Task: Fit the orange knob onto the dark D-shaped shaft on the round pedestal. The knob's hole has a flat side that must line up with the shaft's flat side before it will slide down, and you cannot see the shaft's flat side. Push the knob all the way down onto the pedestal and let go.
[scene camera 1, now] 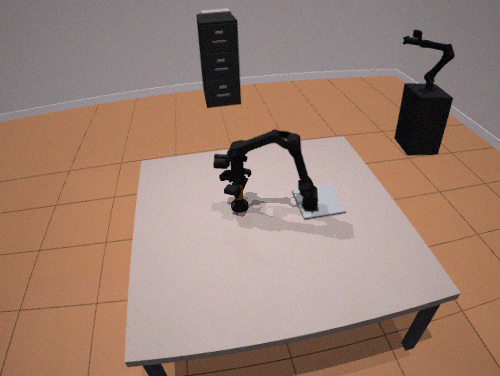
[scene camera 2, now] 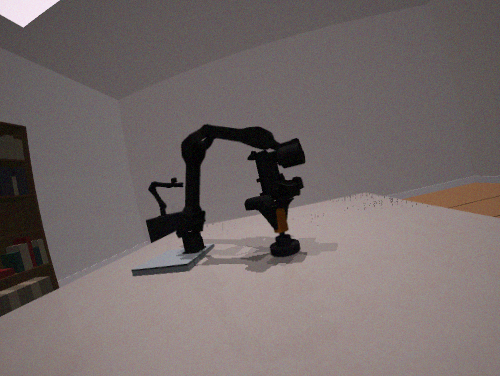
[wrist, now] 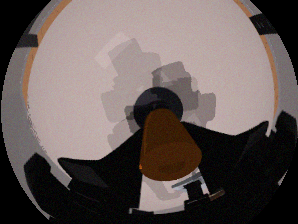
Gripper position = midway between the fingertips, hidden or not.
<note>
I see my gripper (scene camera 2: 280, 227), an orange knob (wrist: 168, 153) and a round pedestal (wrist: 154, 98).
My gripper is seen too in the wrist view (wrist: 162, 128).
</note>
